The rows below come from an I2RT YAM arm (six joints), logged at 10 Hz.
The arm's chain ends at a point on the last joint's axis. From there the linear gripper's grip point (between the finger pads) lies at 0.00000 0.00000 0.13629 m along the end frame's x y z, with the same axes.
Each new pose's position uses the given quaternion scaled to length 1; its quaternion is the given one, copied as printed.
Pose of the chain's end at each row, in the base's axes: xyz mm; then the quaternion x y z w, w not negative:
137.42 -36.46 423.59 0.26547 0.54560 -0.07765 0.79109
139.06 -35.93 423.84 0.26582 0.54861 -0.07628 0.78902
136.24 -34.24 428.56 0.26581 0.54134 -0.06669 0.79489
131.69 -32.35 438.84 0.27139 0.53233 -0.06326 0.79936
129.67 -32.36 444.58 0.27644 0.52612 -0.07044 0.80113
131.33 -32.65 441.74 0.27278 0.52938 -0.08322 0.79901
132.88 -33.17 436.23 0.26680 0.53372 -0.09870 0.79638
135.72 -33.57 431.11 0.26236 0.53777 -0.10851 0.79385
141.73 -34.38 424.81 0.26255 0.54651 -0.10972 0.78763
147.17 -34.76 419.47 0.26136 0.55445 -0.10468 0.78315
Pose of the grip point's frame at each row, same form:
249.45 -105.25 459.53 0.26547 0.54560 -0.07765 0.79109
251.52 -104.51 458.83 0.26582 0.54861 -0.07628 0.78902
248.70 -101.67 465.71 0.26581 0.54134 -0.06669 0.79489
243.00 -100.66 477.81 0.27139 0.53233 -0.06326 0.79936
239.25 -102.83 484.59 0.27644 0.52612 -0.07044 0.80113
240.44 -104.07 481.36 0.27278 0.52938 -0.08322 0.79901
241.56 -105.45 475.47 0.26680 0.53372 -0.09870 0.79638
244.33 -106.25 469.81 0.26236 0.53777 -0.10851 0.79385
251.21 -107.09 460.90 0.26255 0.54651 -0.10972 0.78763
258.07 -106.37 453.35 0.26136 0.55445 -0.10468 0.78315

